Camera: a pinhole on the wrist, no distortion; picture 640 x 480 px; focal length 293.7 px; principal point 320.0 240.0 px. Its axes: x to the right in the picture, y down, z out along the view. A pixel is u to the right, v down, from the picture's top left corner.
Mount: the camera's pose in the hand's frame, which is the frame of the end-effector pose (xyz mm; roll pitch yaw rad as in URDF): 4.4 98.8 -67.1 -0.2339 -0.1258 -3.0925
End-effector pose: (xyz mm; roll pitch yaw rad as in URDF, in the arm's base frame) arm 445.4 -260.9 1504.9 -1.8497 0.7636 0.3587
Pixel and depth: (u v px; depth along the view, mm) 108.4 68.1 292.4
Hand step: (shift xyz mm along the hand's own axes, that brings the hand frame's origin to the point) 248.9 209.6 228.0
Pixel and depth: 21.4 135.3 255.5
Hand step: 294.1 142.5 167.8
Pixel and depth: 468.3 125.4 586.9
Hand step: -215.3 174.9 589.1
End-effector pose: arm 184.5 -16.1 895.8 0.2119 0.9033 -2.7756
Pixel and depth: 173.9 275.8 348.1
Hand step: 223.2 -12.6 237.4
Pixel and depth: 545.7 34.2 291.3
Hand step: -182.4 220.8 289.1
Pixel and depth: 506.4 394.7 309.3
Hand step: -145.8 -139.0 218.6
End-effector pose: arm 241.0 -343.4 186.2 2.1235 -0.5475 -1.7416
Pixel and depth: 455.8 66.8 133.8
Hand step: -40.5 142.4 87.9
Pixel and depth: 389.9 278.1 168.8
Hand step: -12.5 37.5 95.8
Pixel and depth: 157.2 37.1 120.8
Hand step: 85.3 156.0 60.3
